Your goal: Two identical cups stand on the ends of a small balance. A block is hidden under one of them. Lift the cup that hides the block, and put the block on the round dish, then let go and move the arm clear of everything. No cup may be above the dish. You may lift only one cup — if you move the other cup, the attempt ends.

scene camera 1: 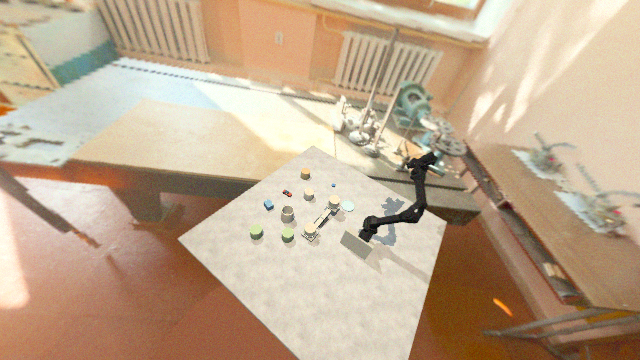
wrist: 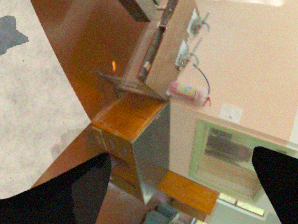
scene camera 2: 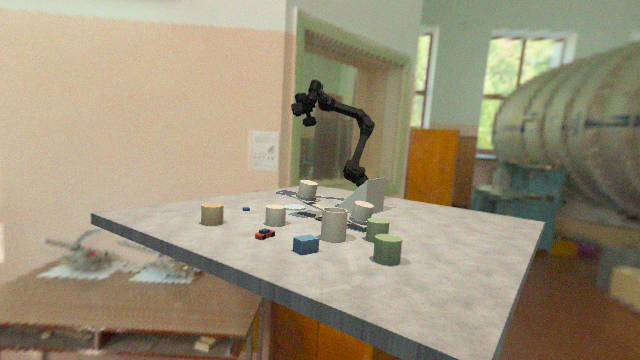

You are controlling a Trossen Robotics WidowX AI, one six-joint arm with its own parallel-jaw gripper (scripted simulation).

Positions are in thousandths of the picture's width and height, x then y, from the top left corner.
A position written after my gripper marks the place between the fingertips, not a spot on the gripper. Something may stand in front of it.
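Observation:
Open, my gripper (wrist: 616, 708) holds nothing. There is also a grey cup (scene camera 2: 523, 612) that I can see, though in the wrist view the grey cup is out of frame.

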